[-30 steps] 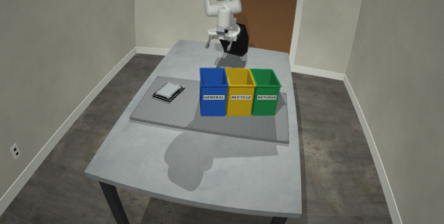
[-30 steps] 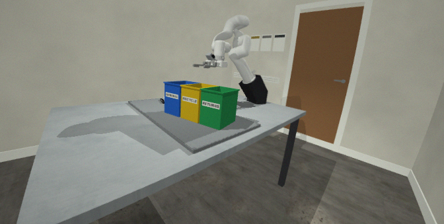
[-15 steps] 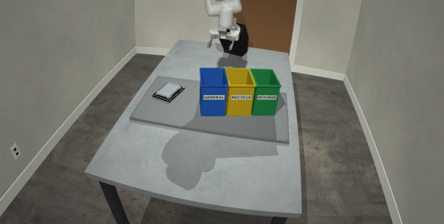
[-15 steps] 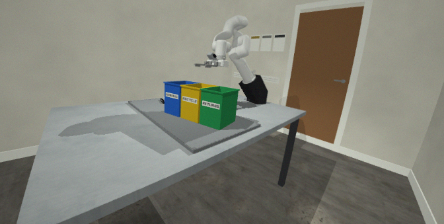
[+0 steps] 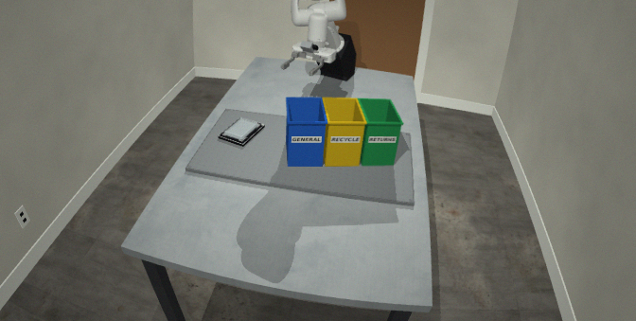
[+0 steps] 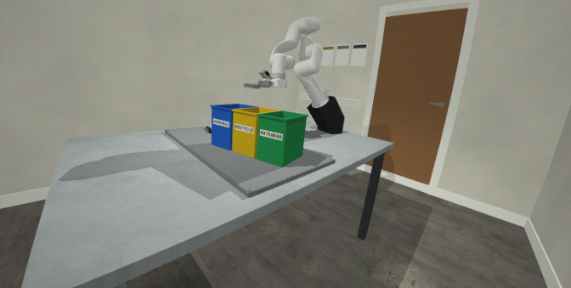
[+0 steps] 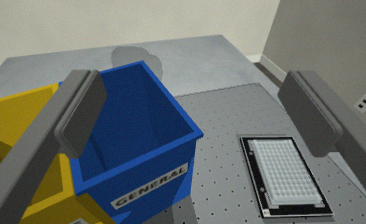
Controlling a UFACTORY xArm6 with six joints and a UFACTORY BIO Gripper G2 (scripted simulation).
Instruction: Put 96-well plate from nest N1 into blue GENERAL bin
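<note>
The clear 96-well plate lies 26 cm below my hand, 20 cm to the right of it and 8 cm ahead of it. The rest, counted from my hand: black plate nest N1: 27 cm below, 20 cm to the right, 8 cm ahead; then yellow recycle bin: 19 cm to the left, 19 cm below, 7 cm ahead; then blue general bin: 19 cm below, 12 cm ahead, 7 cm to the left.
</note>
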